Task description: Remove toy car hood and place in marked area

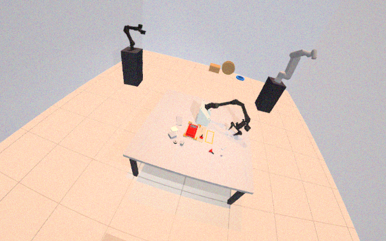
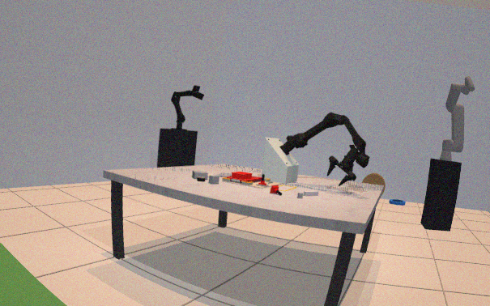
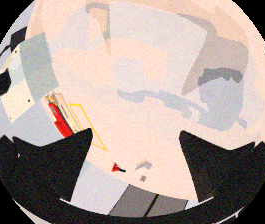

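Now: gripper tip 470 mm to the left of the red hood, 100 mm short of it and 20 mm above it.
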